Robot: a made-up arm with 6 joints. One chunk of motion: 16 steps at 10 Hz.
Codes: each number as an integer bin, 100 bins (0 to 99) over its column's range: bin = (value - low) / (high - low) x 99, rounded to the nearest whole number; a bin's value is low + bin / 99 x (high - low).
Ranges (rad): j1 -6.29..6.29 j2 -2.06..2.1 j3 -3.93..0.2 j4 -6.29..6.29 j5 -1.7..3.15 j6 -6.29..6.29
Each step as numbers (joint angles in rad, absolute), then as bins.
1 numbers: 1.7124 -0.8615 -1.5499 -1.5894 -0.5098 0.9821
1 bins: 63 29 57 37 24 57
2 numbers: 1.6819 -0.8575 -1.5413 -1.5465 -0.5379 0.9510
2 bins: 63 29 57 37 24 57
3 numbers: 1.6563 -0.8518 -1.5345 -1.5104 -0.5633 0.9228
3 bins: 63 29 57 38 23 57
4 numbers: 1.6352 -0.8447 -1.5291 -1.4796 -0.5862 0.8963
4 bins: 62 29 58 38 23 57
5 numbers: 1.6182 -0.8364 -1.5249 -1.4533 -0.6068 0.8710
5 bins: 62 29 58 38 22 56
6 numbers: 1.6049 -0.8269 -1.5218 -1.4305 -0.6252 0.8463
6 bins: 62 29 58 38 22 56
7 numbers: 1.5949 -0.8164 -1.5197 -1.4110 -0.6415 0.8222
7 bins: 62 30 58 38 22 56
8 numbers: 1.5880 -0.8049 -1.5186 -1.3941 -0.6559 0.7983
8 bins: 62 30 58 39 21 56
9 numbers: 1.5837 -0.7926 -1.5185 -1.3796 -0.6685 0.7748
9 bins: 62 30 58 39 21 56
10 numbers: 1.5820 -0.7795 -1.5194 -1.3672 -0.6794 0.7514
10 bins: 62 30 58 39 21 55
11 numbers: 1.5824 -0.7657 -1.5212 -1.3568 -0.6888 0.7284
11 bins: 62 31 58 39 21 55
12 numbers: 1.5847 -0.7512 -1.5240 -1.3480 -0.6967 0.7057
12 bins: 62 31 58 39 20 55
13 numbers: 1.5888 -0.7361 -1.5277 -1.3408 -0.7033 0.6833
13 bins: 62 32 58 39 20 55
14 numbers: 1.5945 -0.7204 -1.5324 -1.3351 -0.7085 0.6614
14 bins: 62 32 57 39 20 55
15 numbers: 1.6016 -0.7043 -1.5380 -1.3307 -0.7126 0.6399
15 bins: 62 32 57 39 20 55
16 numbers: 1.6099 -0.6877 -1.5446 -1.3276 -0.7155 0.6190
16 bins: 62 33 57 39 20 54
